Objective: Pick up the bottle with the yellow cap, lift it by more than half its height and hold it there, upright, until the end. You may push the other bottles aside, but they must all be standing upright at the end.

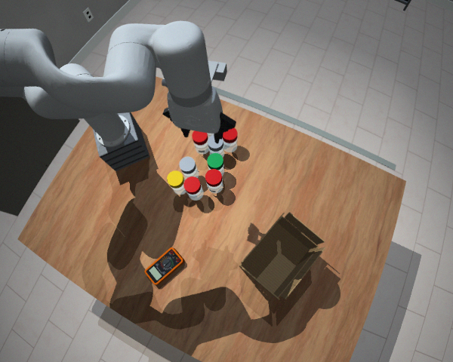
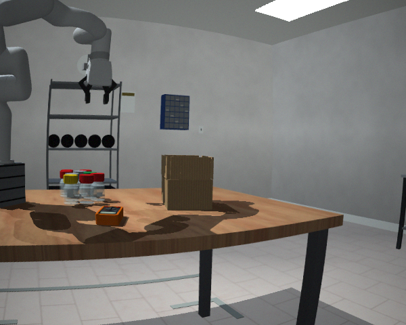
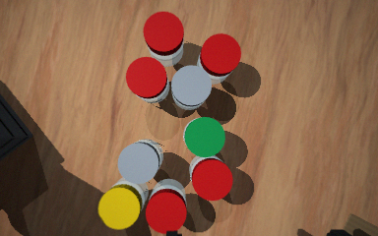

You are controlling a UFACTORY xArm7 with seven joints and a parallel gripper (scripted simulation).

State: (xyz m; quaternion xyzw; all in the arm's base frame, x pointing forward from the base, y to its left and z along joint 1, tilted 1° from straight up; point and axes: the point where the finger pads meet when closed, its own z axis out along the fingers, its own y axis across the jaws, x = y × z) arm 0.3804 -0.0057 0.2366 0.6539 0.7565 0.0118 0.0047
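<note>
The yellow-capped bottle is 33 cm below my hand, 11 cm behind it and 6 cm to the right of it. Round my hand: green-capped bottle: 33 cm below, 5 cm to the left, 1 cm behind; then orange multimeter: 36 cm below, 34 cm to the right, 4 cm behind.
</note>
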